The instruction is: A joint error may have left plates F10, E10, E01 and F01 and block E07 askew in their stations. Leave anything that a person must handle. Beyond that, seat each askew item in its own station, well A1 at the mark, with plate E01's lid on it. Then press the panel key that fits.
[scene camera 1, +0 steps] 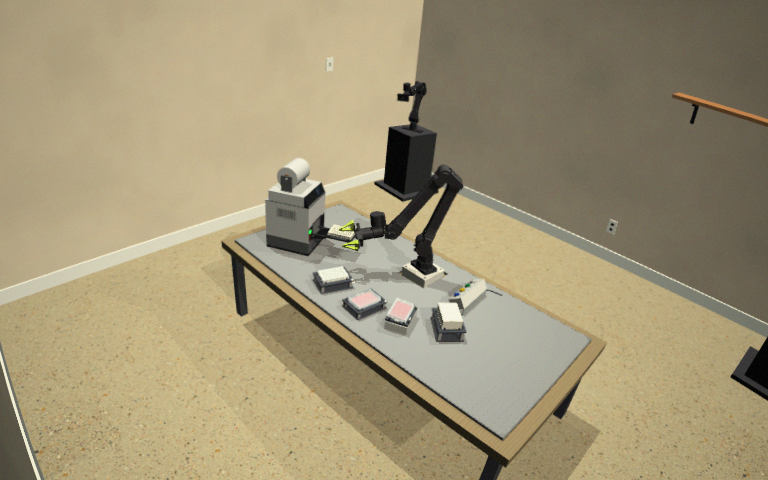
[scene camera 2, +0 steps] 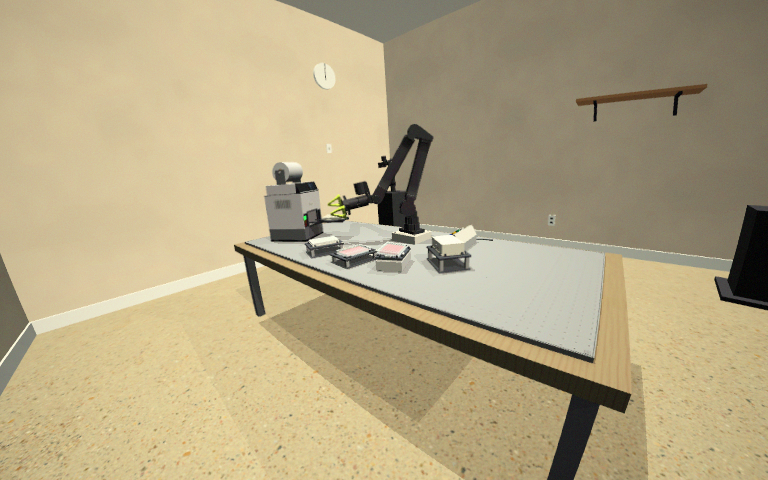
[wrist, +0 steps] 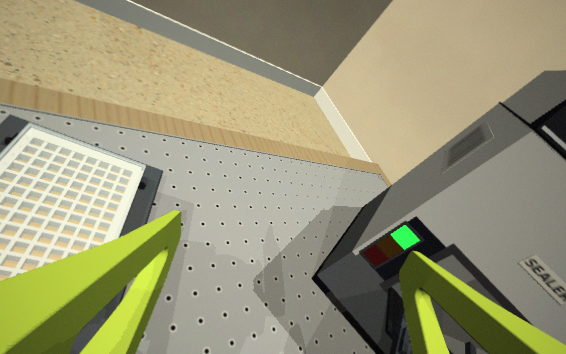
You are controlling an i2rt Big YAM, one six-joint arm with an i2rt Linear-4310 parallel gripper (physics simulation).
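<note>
My gripper (scene camera 1: 342,237) (scene camera 2: 330,208) (wrist: 295,242) is open and empty, above the table between the sealer and a white gridded plate. That plate (scene camera 1: 338,230) (wrist: 65,200) lies on a dark station; the left finger covers part of it in the wrist view. A white-topped plate (scene camera 1: 333,275) (scene camera 2: 323,241) and two pink plates (scene camera 1: 364,299) (scene camera 2: 353,250) (scene camera 1: 400,310) (scene camera 2: 392,249) stand on stations along the front. A cream block-like item (scene camera 1: 450,315) (scene camera 2: 448,244) stands on a raised dark station. The key panel (scene camera 1: 474,294) (scene camera 2: 467,237) has coloured keys. Plate labels and well marks are unreadable.
The grey sealer (scene camera 1: 286,226) (scene camera 2: 289,215) (wrist: 500,200) stands at the far left, its green light lit; the right finger overlaps its front in the wrist view. The arm's base (scene camera 1: 423,275) (scene camera 2: 411,237) stands behind the stations. A second arm stands on a black pedestal (scene camera 1: 408,161) beyond the table.
</note>
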